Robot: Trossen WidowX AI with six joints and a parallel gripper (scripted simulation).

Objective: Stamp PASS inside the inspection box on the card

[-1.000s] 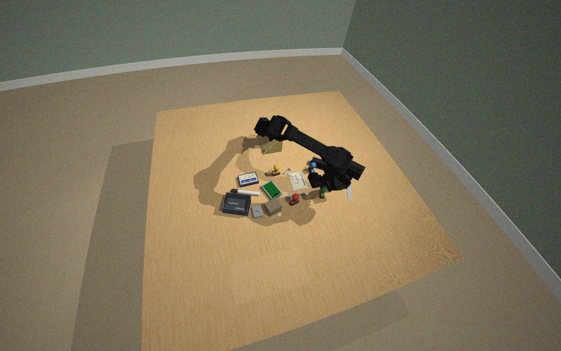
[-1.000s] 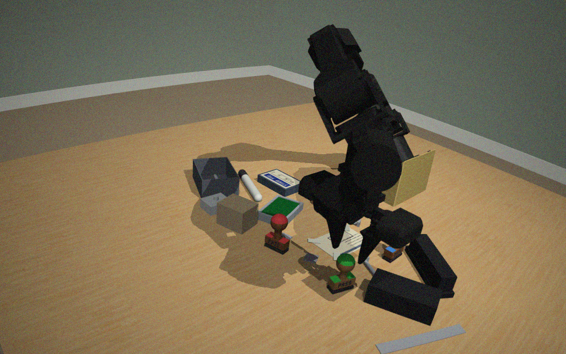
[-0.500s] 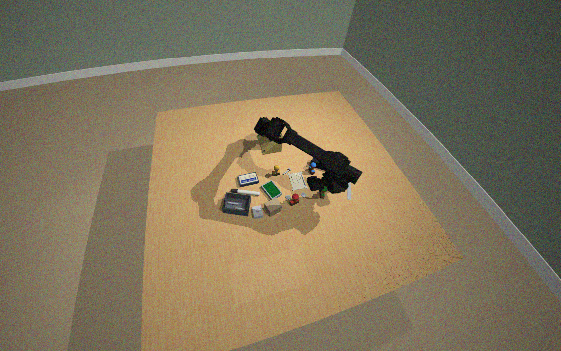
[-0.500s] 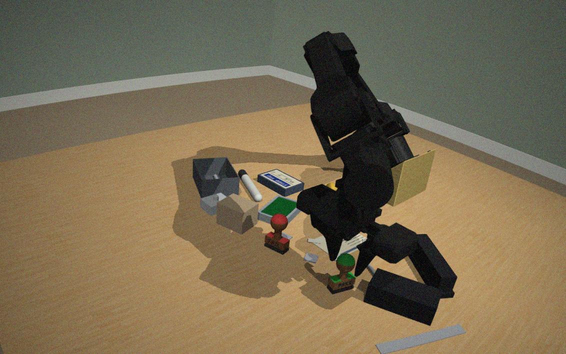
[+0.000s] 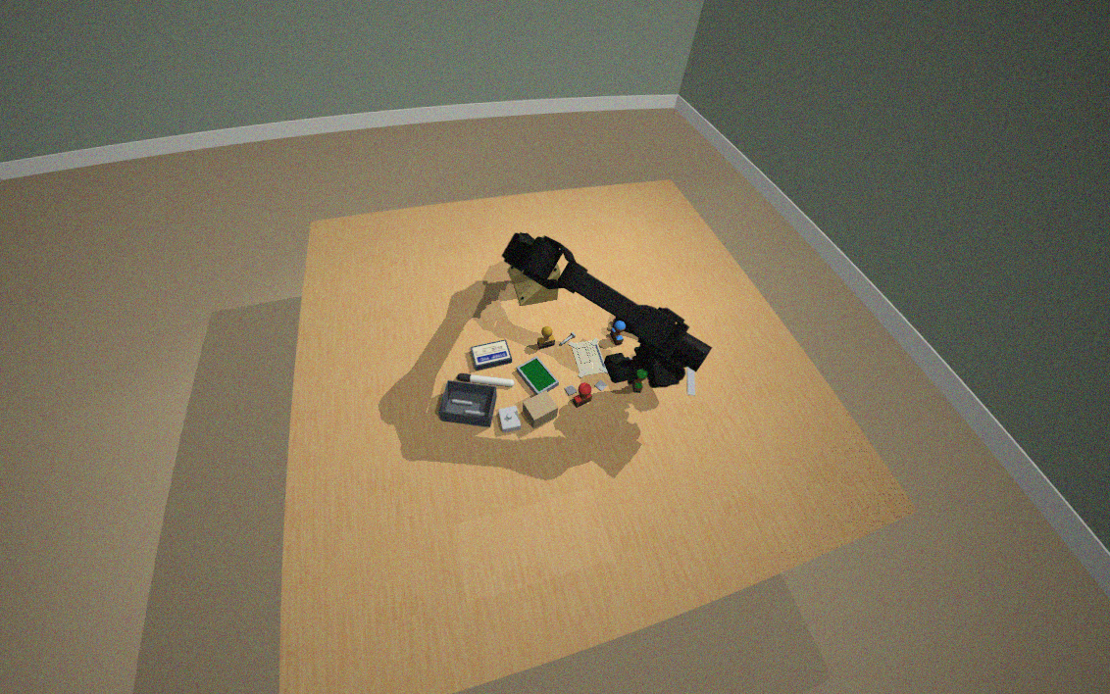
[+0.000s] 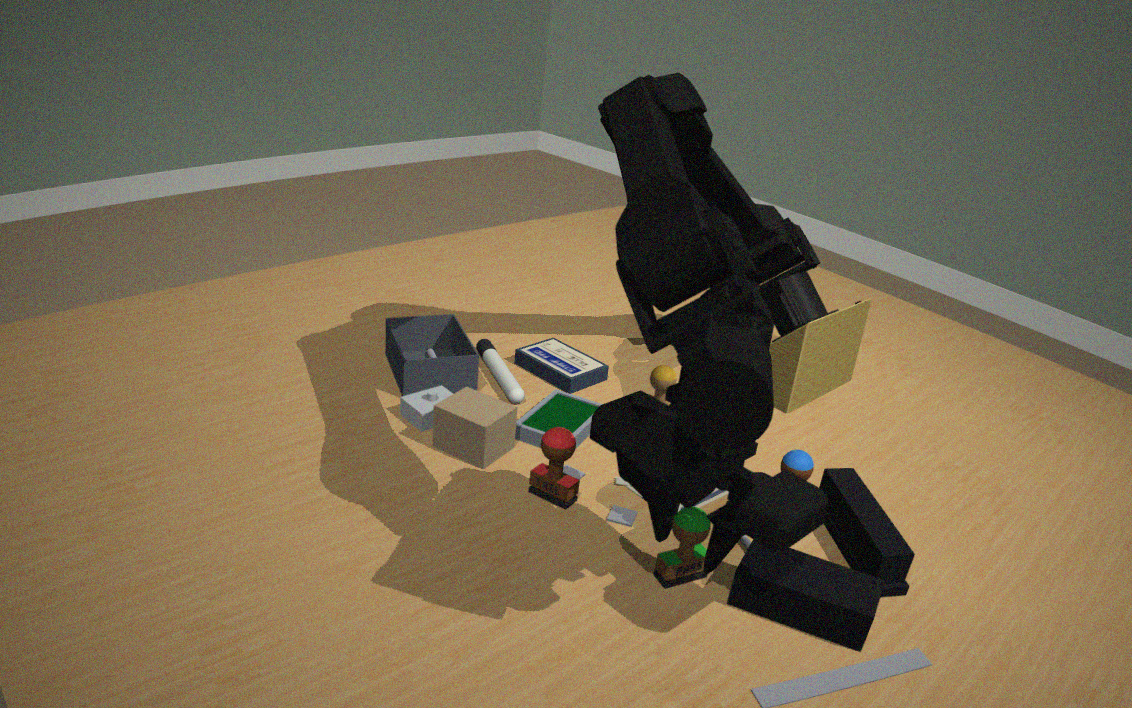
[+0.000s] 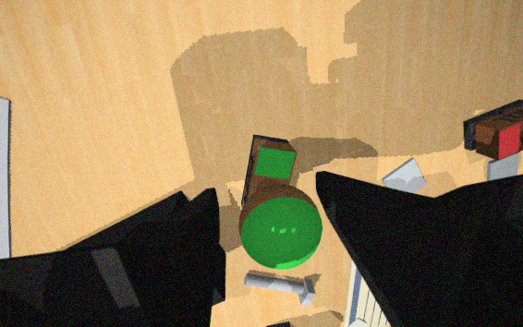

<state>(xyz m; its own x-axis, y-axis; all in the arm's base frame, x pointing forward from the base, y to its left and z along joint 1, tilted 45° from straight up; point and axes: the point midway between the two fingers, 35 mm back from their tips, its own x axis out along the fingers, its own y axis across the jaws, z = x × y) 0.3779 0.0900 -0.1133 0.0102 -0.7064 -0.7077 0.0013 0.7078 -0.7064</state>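
My gripper tip is now 23 cm to the left of the green ink pad, 8 cm past it and 2 cm above it. The rest, counted from my gripper tip: red-knob stamp (14 cm to the right, 1 cm ahead); then white card (11 cm behind, 9 cm to the right, 2 cm below); then blue-knob stamp (15 cm behind).
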